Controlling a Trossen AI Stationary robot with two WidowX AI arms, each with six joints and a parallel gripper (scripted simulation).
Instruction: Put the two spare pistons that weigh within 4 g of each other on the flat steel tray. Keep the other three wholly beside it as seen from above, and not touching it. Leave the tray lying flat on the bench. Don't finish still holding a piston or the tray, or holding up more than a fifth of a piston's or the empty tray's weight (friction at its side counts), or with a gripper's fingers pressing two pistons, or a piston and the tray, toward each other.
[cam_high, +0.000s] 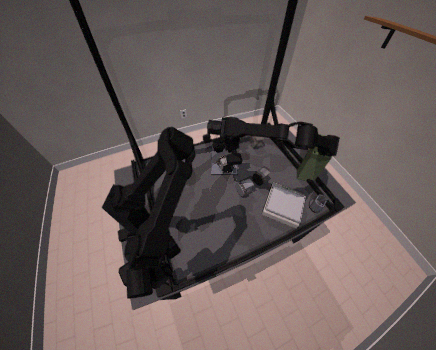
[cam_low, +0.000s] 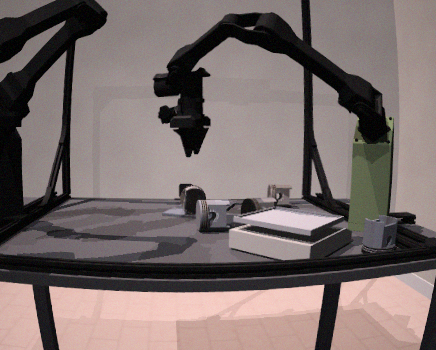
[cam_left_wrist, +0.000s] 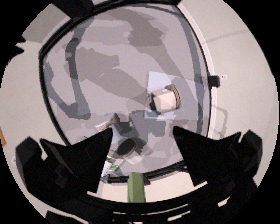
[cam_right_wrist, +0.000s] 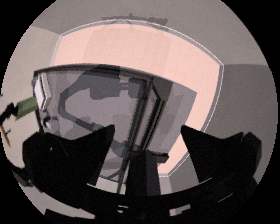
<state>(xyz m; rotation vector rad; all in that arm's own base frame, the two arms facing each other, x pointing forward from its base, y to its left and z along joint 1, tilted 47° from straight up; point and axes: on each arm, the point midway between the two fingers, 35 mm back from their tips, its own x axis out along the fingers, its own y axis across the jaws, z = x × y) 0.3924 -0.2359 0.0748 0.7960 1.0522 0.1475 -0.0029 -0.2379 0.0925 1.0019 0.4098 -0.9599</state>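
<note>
My left gripper is now 26 cm short of the white scale pan, 20 cm to the right of it and 15 cm above it. The rest, counted from my left hand: flat grey steel tray: 15 cm behind, 3 cm to the left, 20 cm below; piston: 20 cm behind, 26 cm to the left, 17 cm below.
</note>
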